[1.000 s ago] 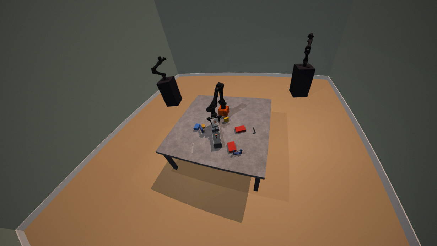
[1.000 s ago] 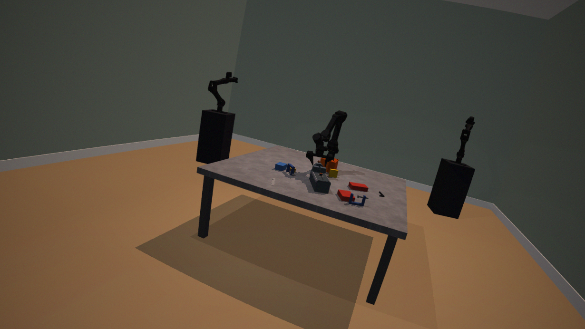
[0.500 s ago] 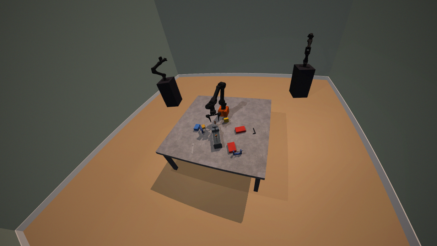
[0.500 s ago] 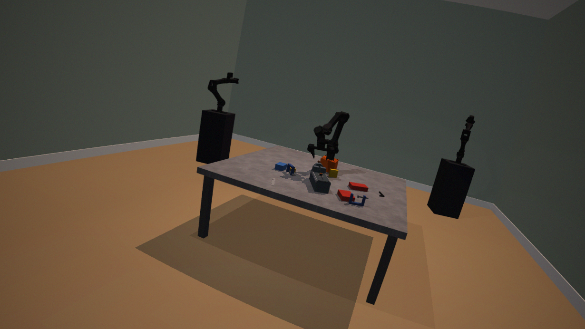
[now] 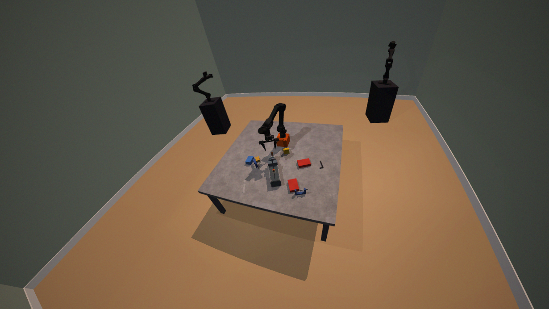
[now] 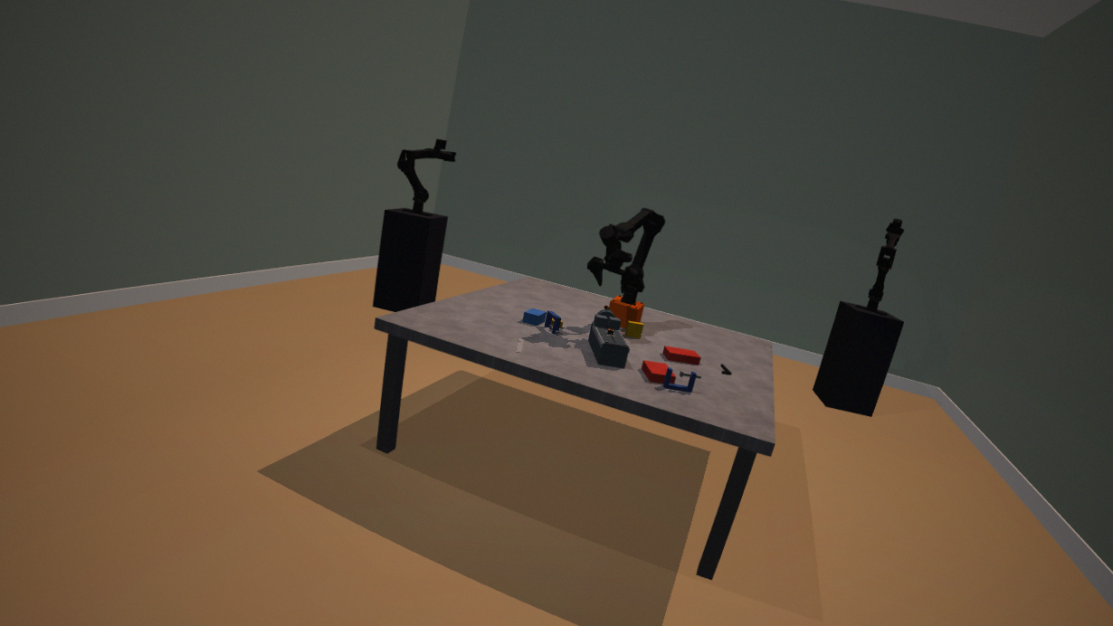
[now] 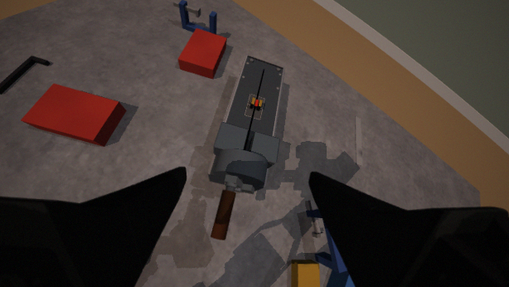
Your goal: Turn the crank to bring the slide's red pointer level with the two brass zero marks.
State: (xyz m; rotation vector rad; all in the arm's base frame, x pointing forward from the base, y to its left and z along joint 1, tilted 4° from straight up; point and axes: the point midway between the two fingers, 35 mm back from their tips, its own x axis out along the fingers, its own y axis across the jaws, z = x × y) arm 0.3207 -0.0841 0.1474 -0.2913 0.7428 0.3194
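My gripper tip is 80 mm above the brown crank handle and 30 mm past it. The rest, counted from my gripper tip: yellow cube 170 mm below, 170 mm behind, 120 mm to the left; red pointer 150 mm ahead, 120 mm below, 30 mm to the left; blue block 270 mm to the right, 180 mm below, 60 mm behind.
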